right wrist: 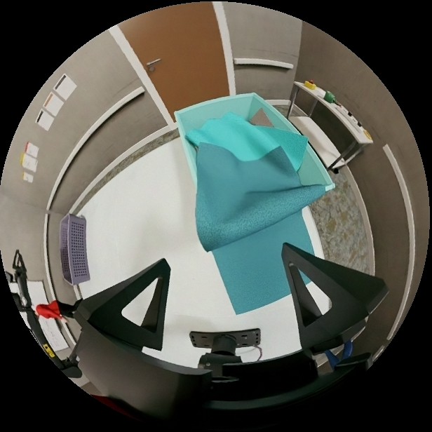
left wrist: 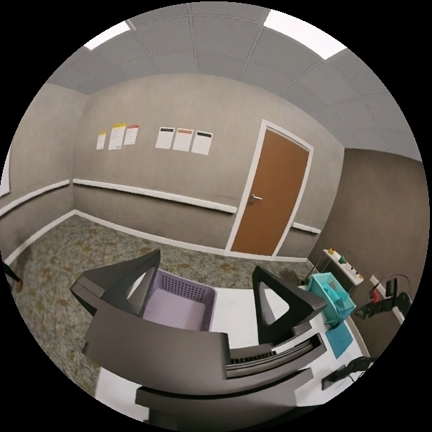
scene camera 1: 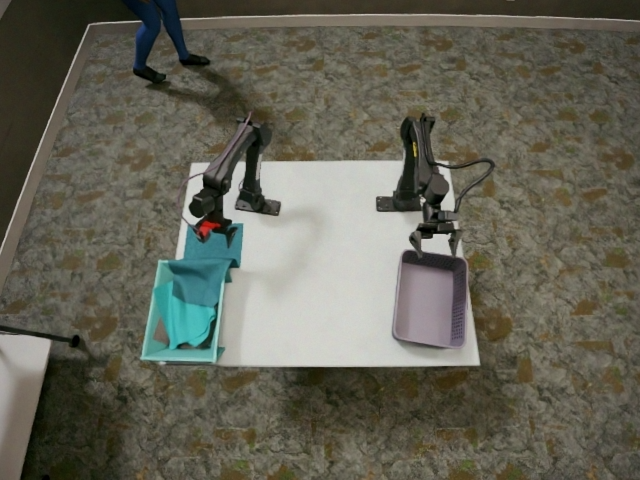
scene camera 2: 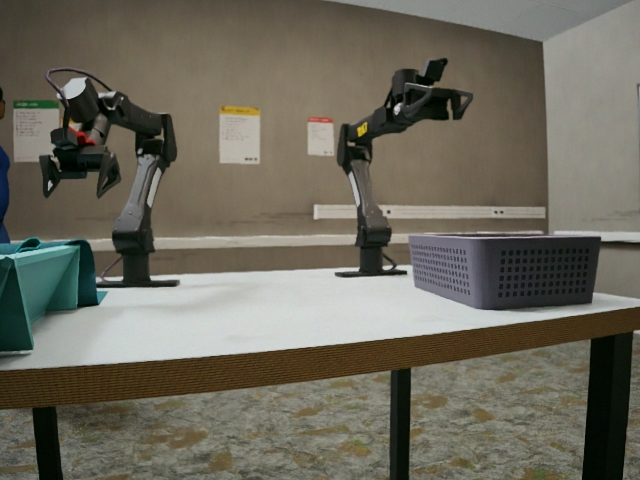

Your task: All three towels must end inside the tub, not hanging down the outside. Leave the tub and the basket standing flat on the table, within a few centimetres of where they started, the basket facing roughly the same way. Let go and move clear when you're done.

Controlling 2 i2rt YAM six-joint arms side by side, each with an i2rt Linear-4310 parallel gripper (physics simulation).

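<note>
The turquoise tub (scene camera 1: 219, 330) (right wrist: 186, 150) (left wrist: 316, 300) stands at the left of scene camera 1. A dark teal towel (scene camera 1: 199, 281) (right wrist: 240, 175) lies partly in it, drapes over its back rim and spreads on the table. A bright turquoise towel (scene camera 1: 178, 315) (right wrist: 235, 132) lies inside the tub, over a grey-brown towel (scene camera 1: 161, 333) (right wrist: 261, 118) that is mostly hidden. My right gripper (scene camera 1: 216, 240) (scene camera 2: 74, 193) (right wrist: 221, 259) is open and empty, above the towel's table part. My left gripper (scene camera 1: 434, 253) (scene camera 2: 439, 105) (left wrist: 209, 264) is open and empty, high near the basket's back edge.
The purple basket (scene camera 1: 431, 304) (scene camera 2: 542, 271) (left wrist: 175, 310) (right wrist: 75, 250) stands upright and empty at the right of the white table (scene camera 1: 310, 310) (scene camera 2: 232, 320). A person in blue (scene camera 1: 149, 36) stands behind the table. Another surface (scene camera 1: 20, 382) lies beyond the tub at the left.
</note>
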